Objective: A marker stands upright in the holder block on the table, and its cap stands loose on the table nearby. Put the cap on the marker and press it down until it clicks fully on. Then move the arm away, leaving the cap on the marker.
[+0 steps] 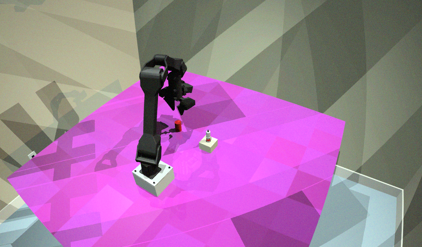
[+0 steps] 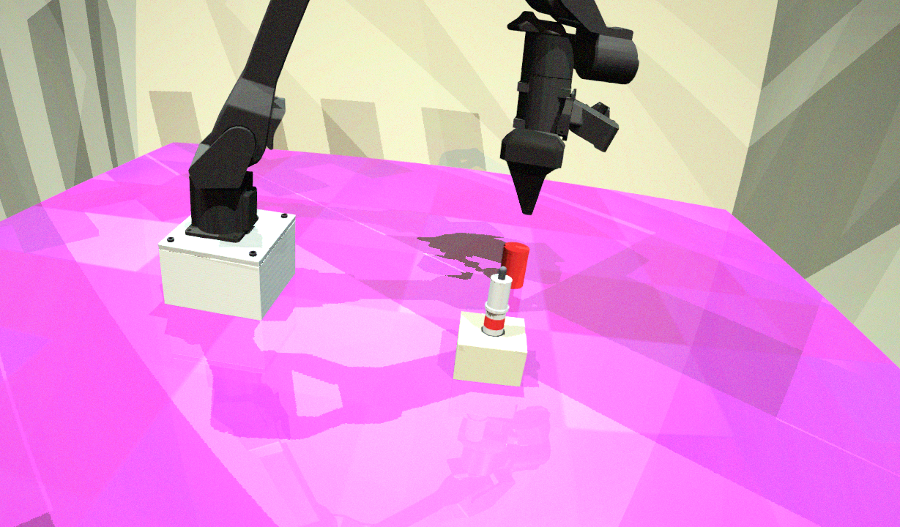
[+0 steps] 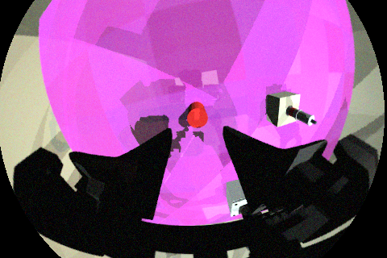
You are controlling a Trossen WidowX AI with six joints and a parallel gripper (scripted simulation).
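Right now the red cap is 10 mm behind my gripper tip and 70 mm below it. The rest, counted from my gripper tip: cream holder block 40 mm behind, 190 mm to the right, 80 mm below.
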